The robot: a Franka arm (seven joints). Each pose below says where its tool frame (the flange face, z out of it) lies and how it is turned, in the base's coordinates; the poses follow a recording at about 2 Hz.
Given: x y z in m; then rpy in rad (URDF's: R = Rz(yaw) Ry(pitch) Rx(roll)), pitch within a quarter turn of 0, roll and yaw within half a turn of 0.
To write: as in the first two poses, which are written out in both.
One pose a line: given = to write
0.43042, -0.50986, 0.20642, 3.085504, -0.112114, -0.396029 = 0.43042, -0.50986, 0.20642, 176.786, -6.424, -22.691
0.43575, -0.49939, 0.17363, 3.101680, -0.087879, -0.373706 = 0.43575, -0.49939, 0.17363, 177.713, -5.035, -21.412
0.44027, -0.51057, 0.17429, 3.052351, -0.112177, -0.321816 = 0.44027, -0.51057, 0.17429, 174.887, -6.427, -18.439
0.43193, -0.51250, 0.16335, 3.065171, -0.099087, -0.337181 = 0.43193, -0.51250, 0.16335, 175.621, -5.677, -19.319
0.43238, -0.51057, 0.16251, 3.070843, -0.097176, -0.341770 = 0.43238, -0.51057, 0.16251, 175.946, -5.568, -19.582
